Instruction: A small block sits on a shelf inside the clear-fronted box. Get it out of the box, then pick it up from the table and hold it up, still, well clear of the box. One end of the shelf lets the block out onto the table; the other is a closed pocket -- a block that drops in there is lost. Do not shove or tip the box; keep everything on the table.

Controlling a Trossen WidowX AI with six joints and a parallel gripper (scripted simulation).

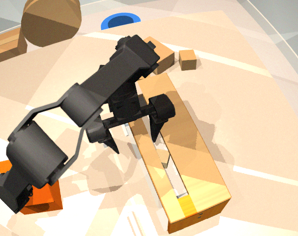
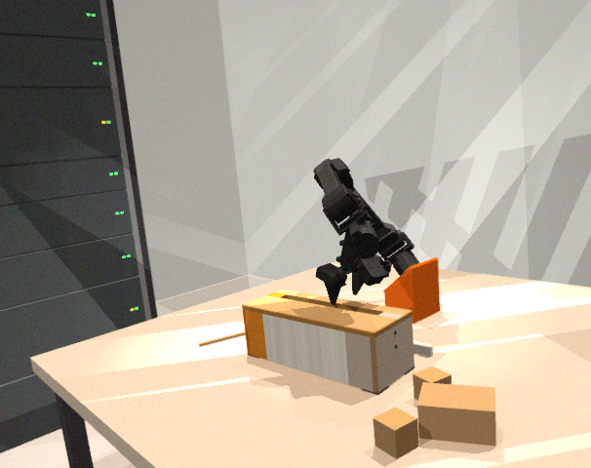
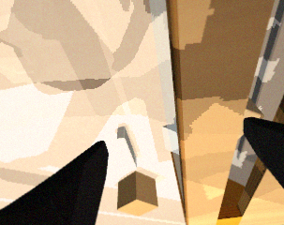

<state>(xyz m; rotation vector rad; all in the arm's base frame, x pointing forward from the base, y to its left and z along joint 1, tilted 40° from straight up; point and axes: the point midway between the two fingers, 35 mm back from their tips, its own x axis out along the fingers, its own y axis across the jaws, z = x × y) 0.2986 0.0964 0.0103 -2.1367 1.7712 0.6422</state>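
Now: the long wooden box 4 cm ahead of my gripper tip and 6 cm below it. From my gripper tip the other things lie so: tan block 5 cm ahead, 2 cm to the right, 4 cm below; then thin wooden stick 16 cm ahead, 30 cm to the right, 12 cm below.
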